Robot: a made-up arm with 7 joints. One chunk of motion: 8 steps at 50 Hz.
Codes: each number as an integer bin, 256 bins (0 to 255) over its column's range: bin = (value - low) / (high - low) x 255, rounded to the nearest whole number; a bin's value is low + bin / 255 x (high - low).
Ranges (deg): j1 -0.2..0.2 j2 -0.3..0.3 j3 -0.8..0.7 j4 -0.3..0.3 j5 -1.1..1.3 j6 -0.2..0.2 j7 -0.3..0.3
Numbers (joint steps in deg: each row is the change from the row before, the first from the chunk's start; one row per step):
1: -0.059 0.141 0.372 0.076 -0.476 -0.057 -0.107
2: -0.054 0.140 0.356 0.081 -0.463 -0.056 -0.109
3: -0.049 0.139 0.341 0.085 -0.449 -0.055 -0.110
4: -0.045 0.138 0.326 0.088 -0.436 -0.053 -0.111
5: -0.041 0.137 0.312 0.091 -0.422 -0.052 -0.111
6: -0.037 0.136 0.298 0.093 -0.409 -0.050 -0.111
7: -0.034 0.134 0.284 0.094 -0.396 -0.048 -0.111
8: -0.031 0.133 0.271 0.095 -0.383 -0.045 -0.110
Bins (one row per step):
1: 90 187 199 160 66 91 82
2: 93 187 197 162 68 92 81
3: 96 187 194 164 69 92 81
4: 99 186 191 165 71 94 80
5: 101 186 189 166 72 94 80
6: 104 185 187 167 73 96 80
7: 106 184 184 167 75 97 80
8: 108 184 182 168 76 99 81

